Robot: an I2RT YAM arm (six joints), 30 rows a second.
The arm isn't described. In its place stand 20 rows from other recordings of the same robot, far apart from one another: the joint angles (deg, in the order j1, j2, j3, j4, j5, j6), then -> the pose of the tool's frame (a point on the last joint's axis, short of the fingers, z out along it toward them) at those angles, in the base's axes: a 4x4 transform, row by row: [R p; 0 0 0 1], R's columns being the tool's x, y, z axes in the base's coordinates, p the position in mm.
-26.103 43.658 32.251 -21.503 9.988 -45.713 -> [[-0.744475 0.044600 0.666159 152.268], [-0.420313 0.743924 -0.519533 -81.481], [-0.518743 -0.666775 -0.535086 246.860], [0 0 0 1]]
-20.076 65.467 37.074 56.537 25.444 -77.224 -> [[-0.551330 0.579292 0.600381 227.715], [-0.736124 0.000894 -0.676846 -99.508], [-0.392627 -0.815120 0.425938 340.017], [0 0 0 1]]
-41.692 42.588 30.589 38.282 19.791 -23.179 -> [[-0.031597 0.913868 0.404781 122.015], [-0.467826 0.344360 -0.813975 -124.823], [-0.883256 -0.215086 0.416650 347.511], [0 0 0 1]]
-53.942 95.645 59.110 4.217 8.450 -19.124 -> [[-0.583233 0.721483 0.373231 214.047], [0.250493 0.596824 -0.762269 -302.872], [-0.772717 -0.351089 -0.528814 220.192], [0 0 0 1]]
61.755 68.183 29.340 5.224 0.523 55.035 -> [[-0.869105 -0.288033 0.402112 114.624], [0.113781 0.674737 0.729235 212.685], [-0.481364 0.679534 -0.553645 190.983], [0 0 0 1]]
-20.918 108.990 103.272 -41.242 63.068 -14.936 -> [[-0.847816 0.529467 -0.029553 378.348], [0.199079 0.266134 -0.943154 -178.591], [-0.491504 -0.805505 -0.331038 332.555], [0 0 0 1]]
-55.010 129.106 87.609 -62.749 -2.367 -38.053 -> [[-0.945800 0.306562 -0.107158 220.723], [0.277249 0.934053 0.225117 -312.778], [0.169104 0.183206 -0.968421 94.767], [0 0 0 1]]
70.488 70.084 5.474 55.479 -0.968 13.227 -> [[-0.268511 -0.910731 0.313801 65.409], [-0.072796 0.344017 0.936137 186.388], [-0.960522 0.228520 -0.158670 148.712], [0 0 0 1]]
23.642 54.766 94.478 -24.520 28.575 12.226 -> [[0.249583 0.018238 0.968182 116.217], [0.312270 0.944894 -0.098298 32.288], [-0.916622 0.326868 0.230134 559.414], [0 0 0 1]]
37.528 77.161 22.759 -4.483 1.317 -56.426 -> [[0.124070 -0.897261 0.423710 166.539], [-0.955009 0.007946 0.296472 126.888], [-0.269379 -0.441430 -0.855906 112.789], [0 0 0 1]]
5.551 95.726 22.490 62.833 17.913 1.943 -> [[-0.172532 0.215029 0.961247 280.299], [0.015646 0.976356 -0.215601 16.241], [-0.984880 -0.022159 -0.171817 139.424], [0 0 0 1]]
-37.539 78.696 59.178 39.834 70.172 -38.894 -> [[-0.354713 0.878164 -0.320948 217.428], [0.003974 -0.341849 -0.939746 -209.308], [-0.934967 -0.334616 0.117769 376.962], [0 0 0 1]]
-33.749 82.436 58.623 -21.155 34.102 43.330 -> [[0.114554 0.977768 0.175632 244.031], [0.606822 0.071106 -0.791651 -187.055], [-0.786539 0.197264 -0.585186 258.048], [0 0 0 1]]
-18.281 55.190 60.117 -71.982 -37.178 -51.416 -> [[-0.565838 -0.667154 0.484492 147.413], [-0.469005 0.743717 0.476361 -26.041], [-0.678131 0.042314 -0.733722 316.814], [0 0 0 1]]
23.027 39.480 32.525 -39.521 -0.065 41.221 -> [[-0.760172 0.144971 0.633342 130.827], [0.392920 0.878911 0.270423 55.650], [-0.517448 0.454421 -0.725086 231.778], [0 0 0 1]]
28.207 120.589 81.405 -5.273 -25.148 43.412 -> [[-0.926096 -0.080821 0.368530 396.440], [0.209217 0.702839 0.679886 229.799], [-0.313966 0.706743 -0.633988 158.079], [0 0 0 1]]
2.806 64.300 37.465 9.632 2.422 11.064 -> [[-0.291561 0.048259 0.955334 255.647], [0.177674 0.984079 0.004514 11.024], [-0.939906 0.171054 -0.295494 261.921], [0 0 0 1]]
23.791 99.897 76.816 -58.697 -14.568 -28.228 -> [[-0.597680 -0.801339 0.025182 298.158], [-0.763784 0.578657 0.285990 141.234], [-0.243747 0.151697 -0.957902 225.382], [0 0 0 1]]
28.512 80.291 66.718 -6.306 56.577 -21.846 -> [[-0.436145 0.284939 0.853574 291.634], [-0.470181 0.736612 -0.486140 124.610], [-0.767273 -0.613362 -0.187297 342.717], [0 0 0 1]]
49.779 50.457 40.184 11.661 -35.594 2.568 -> [[-0.029028 -0.996331 0.080515 117.595], [0.022097 0.079889 0.996559 171.141], [-0.999334 0.030707 0.019697 334.923], [0 0 0 1]]
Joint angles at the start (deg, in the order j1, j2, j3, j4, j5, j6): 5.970, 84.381, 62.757, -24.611, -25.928, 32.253
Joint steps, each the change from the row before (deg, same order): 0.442, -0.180, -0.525, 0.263, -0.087, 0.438; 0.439, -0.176, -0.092, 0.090, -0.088, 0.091; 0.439, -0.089, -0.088, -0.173, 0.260, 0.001; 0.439, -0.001, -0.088, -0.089, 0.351, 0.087; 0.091, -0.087, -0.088, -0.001, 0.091, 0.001; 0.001, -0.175, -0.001, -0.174, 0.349, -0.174; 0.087, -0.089, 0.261, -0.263, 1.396, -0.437; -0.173, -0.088, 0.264, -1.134, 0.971, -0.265; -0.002, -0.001, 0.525, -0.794, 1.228, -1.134; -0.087, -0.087, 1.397, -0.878, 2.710, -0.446; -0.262, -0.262, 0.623, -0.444, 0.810, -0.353; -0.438, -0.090, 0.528, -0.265, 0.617, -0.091; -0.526, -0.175, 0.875, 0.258, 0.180, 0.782; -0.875, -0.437, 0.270, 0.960, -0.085, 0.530; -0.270, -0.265, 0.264, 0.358, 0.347, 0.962; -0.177, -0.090, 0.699, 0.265, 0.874, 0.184
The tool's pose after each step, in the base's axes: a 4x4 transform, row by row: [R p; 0 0 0 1], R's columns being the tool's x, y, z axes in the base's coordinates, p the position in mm. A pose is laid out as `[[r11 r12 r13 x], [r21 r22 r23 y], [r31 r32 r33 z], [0 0 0 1]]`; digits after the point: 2 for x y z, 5 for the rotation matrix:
[[-0.82161 0.05033 0.56782 312.47], [0.39611 0.76674 0.50518 50.83], [-0.40995 0.63998 -0.64990 263.49], [0 0 0 1]]
[[-0.82378 0.04310 0.56526 311.53], [0.39074 0.76559 0.51106 53.20], [-0.41073 0.64188 -0.64753 264.01], [0 0 0 1]]
[[-0.82659 0.04130 0.56128 310.54], [0.38554 0.76810 0.51126 55.37], [-0.41000 0.63900 -0.65083 263.70], [0 0 0 1]]
[[-0.82886 0.04148 0.55792 309.91], [0.38189 0.77072 0.51005 57.52], [-0.40884 0.63583 -0.65466 263.03], [0 0 0 1]]
[[-0.82900 0.04104 0.55774 309.44], [0.38103 0.77146 0.50958 57.91], [-0.40936 0.63496 -0.65517 262.96], [0 0 0 1]]
[[-0.82729 0.04137 0.56025 308.85], [0.38034 0.77521 0.50437 57.64], [-0.41345 0.63035 -0.65706 263.56], [0 0 0 1]]
[[-0.82016 0.04459 0.57039 309.03], [0.37968 0.78821 0.48433 57.35], [-0.42799 0.61379 -0.66339 264.90], [0 0 0 1]]
[[-0.81989 0.05958 0.56941 308.19], [0.38198 0.79776 0.46655 55.72], [-0.42646 0.60002 -0.67684 265.22], [0 0 0 1]]
[[-0.81665 0.05660 0.57435 308.39], [0.37089 0.81394 0.44715 55.02], [-0.44218 0.57819 -0.68570 266.96], [0 0 0 1]]
[[-0.79764 0.06954 0.59911 310.19], [0.37662 0.83329 0.40470 53.19], [-0.47109 0.54844 -0.69086 273.76], [0 0 0 1]]
[[-0.78840 0.07173 0.61097 310.34], [0.37840 0.83960 0.38972 51.27], [-0.48502 0.53845 -0.68908 277.96], [0 0 0 1]]
[[-0.77928 0.07939 0.62162 311.11], [0.38550 0.84278 0.37564 48.58], [-0.49407 0.53236 -0.68737 281.00], [0 0 0 1]]
[[-0.76219 0.08715 0.64146 312.79], [0.40595 0.83620 0.36875 45.75], [-0.50425 0.54145 -0.67272 287.22], [0 0 0 1]]
[[-0.74071 0.09016 0.66575 313.75], [0.42640 0.82887 0.36215 41.05], [-0.51917 0.55212 -0.65240 292.35], [0 0 0 1]]
[[-0.72687 0.10127 0.67927 314.00], [0.44562 0.82213 0.35428 39.37], [-0.52257 0.56021 -0.64271 295.70], [0 0 0 1]]
[[-0.70982 0.10475 0.69655 315.26], [0.45419 0.82391 0.33894 37.98], [-0.53839 0.55696 -0.63240 300.50], [0 0 0 1]]

